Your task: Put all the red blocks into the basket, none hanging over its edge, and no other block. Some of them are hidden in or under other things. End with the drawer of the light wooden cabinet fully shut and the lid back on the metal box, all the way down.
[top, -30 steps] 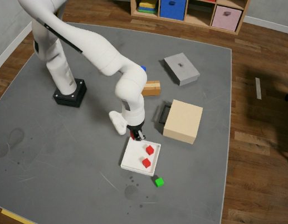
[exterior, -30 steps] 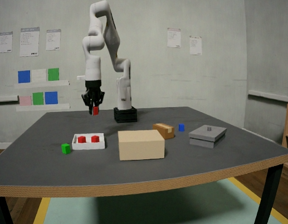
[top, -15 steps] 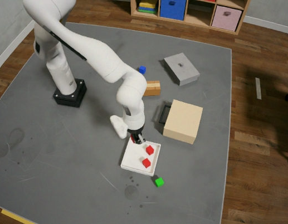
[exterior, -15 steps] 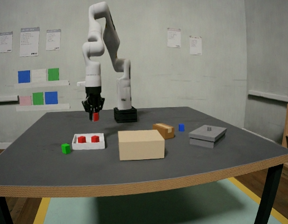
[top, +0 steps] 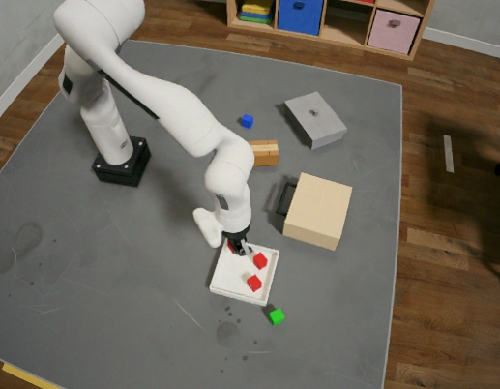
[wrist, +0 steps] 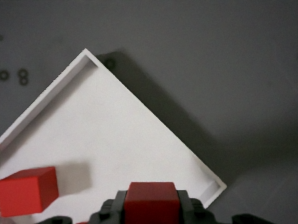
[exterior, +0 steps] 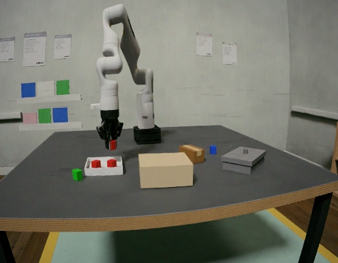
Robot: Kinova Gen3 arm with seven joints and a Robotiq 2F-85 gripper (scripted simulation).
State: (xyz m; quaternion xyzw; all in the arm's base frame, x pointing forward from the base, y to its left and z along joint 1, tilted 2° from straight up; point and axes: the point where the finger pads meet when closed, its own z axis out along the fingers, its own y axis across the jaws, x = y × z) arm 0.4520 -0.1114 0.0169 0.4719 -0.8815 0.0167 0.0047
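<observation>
Now: the white basket 40 mm ahead of my hand, 30 mm to the right of it and 80 mm below it. From my hand the other things lie so: cardboard box 90 mm behind, 330 mm to the left, 60 mm below; then green block 160 mm ahead, 100 mm to the right, 70 mm below; then light wooden cabinet 140 mm ahead, 210 mm to the left, 50 mm below.
</observation>
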